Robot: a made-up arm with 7 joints.
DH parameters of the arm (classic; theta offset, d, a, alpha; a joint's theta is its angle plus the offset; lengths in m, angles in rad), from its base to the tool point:
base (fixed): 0 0.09 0.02 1.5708
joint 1: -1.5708 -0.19 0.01 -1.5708
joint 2: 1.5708 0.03 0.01 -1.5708
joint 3: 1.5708 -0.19 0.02 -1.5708
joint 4: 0 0.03 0.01 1.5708
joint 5: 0 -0.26 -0.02 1.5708
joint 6: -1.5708 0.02 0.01 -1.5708
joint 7: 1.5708 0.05 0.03 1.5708
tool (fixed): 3.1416 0.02 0 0
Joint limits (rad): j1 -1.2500..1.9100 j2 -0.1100..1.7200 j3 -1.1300..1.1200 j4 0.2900..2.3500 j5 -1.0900..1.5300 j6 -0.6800..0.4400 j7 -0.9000..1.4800
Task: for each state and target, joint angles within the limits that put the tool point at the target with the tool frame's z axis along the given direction. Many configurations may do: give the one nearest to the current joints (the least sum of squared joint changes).
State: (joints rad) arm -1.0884 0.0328 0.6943 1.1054 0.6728 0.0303 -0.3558
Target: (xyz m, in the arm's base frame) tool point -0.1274 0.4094 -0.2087 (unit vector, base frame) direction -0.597 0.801 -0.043
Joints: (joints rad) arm -1.0821 -0.0982 1.0805 1.5622 0.6161 0.0326 -0.8752
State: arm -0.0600 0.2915 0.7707 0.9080 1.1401 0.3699 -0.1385
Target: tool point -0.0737 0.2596 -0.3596 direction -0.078 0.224 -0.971
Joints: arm -0.6144 0.0018 0.7857 0.7213 1.0954 0.2544 -0.0648
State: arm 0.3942 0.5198 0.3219 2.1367 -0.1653 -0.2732 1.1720
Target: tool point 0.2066 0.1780 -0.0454 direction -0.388 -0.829 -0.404
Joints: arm -0.1916 0.7797 -0.2132 2.3034 0.2448 -0.1315 1.4800
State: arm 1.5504 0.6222 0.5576 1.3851 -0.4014 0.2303 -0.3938
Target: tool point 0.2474 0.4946 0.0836 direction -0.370 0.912 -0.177
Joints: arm 0.8332 0.3160 1.1200 1.5361 -0.2774 0.4400 -0.7493
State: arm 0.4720 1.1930 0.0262 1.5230 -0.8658 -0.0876 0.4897
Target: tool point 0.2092 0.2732 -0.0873 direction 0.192 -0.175 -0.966
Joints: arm -0.0771 1.5374 -0.6224 2.1127 -0.5191 -0.0927 0.7405
